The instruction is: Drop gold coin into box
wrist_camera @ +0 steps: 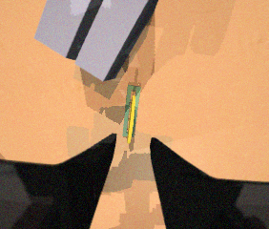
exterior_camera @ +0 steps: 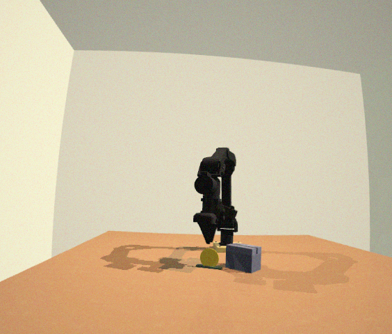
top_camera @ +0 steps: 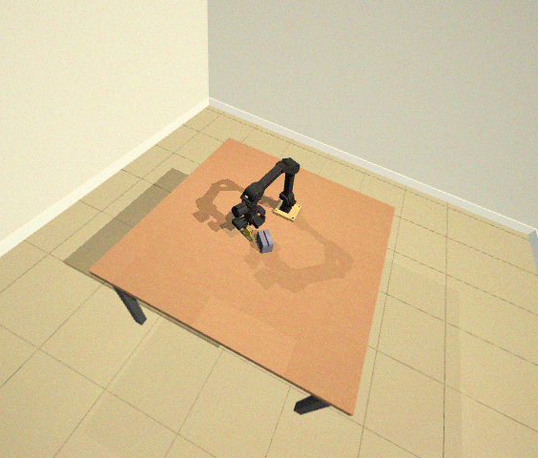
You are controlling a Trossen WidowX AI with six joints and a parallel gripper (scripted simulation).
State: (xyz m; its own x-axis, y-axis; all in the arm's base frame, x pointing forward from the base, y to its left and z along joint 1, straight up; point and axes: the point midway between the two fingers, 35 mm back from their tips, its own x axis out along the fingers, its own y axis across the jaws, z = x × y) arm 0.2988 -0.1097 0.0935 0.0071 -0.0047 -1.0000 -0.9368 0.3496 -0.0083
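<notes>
Right now the gold coin is 5 cm below my gripper tip.
</notes>
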